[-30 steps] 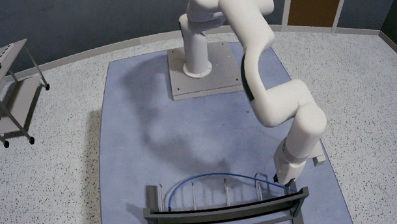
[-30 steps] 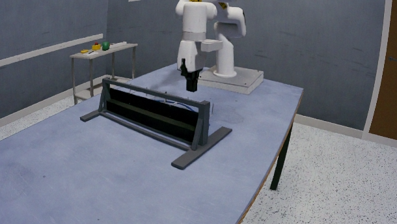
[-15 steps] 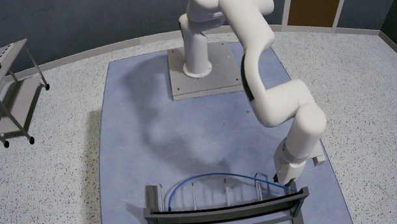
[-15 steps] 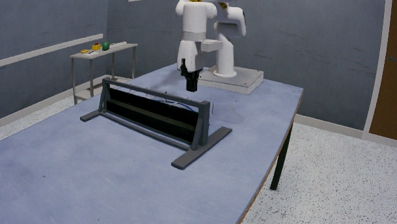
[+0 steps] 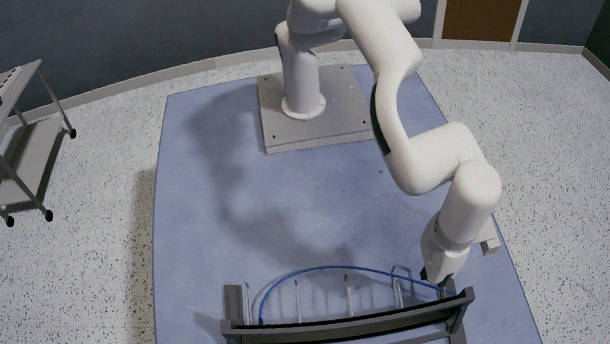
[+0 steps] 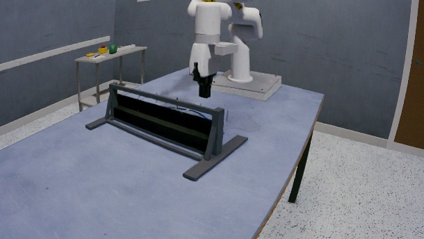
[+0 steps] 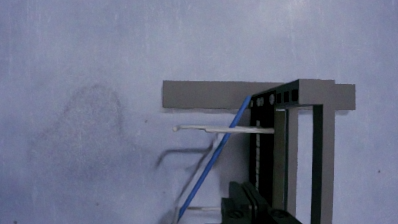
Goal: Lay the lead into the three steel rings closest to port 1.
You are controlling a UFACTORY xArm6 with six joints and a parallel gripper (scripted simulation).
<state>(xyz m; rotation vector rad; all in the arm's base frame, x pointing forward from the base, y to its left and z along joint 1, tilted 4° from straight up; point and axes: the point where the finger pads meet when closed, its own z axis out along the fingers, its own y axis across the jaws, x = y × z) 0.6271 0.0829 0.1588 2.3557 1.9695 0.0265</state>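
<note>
Right now the rack is 160 mm to the right of my hand, 100 mm below it and 30 mm ahead of it.
</note>
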